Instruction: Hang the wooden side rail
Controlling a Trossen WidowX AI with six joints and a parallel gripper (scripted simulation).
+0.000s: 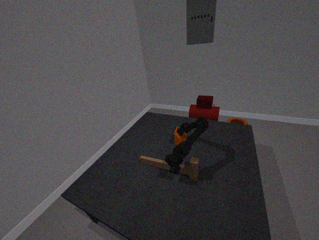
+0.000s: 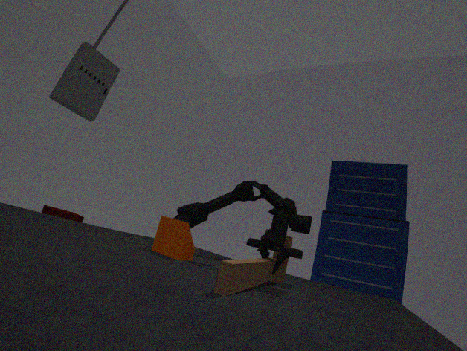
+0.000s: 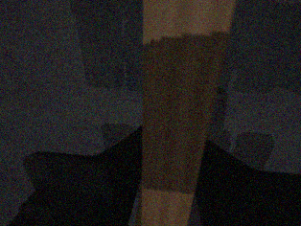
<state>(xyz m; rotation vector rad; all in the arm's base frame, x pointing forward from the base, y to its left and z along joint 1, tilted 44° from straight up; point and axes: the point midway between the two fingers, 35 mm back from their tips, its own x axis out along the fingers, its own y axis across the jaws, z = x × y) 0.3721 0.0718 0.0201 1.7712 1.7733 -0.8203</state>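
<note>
The headboard post is 11 cm to the left of my gripper tip, 4 cm above it and 1 cm ahead of it.
</note>
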